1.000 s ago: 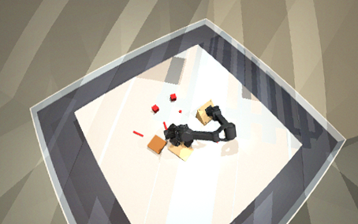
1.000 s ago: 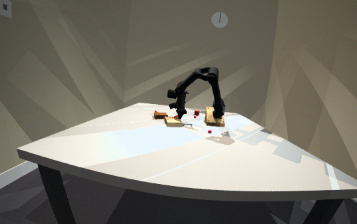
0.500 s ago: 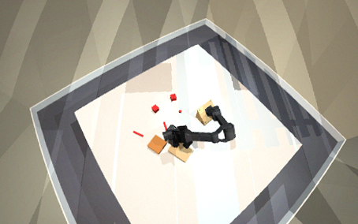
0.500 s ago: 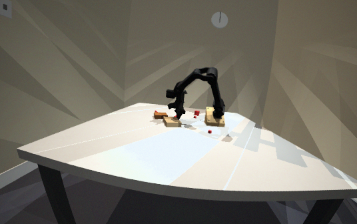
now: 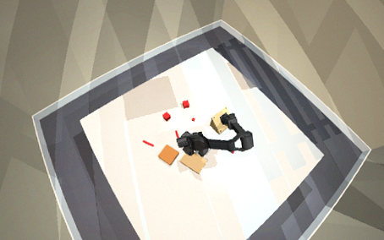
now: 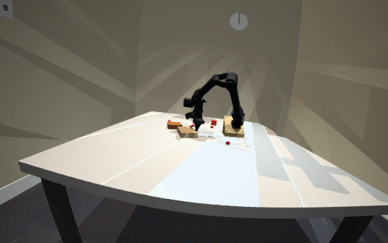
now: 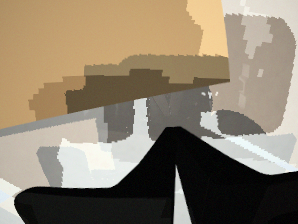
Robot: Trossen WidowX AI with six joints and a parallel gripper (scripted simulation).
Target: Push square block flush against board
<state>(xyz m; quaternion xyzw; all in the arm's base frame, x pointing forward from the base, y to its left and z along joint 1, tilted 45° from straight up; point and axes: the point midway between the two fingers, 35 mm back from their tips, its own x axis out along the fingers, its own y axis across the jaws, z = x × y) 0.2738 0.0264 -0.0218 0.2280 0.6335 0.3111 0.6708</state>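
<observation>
Now: the tan board 7 cm to the left of my gripper tip, 6 cm ahead of it and 1 cm above it. From my gripper tip the other things lie so: orange square block 16 cm ahead, 7 cm to the right, 1 cm above.
</observation>
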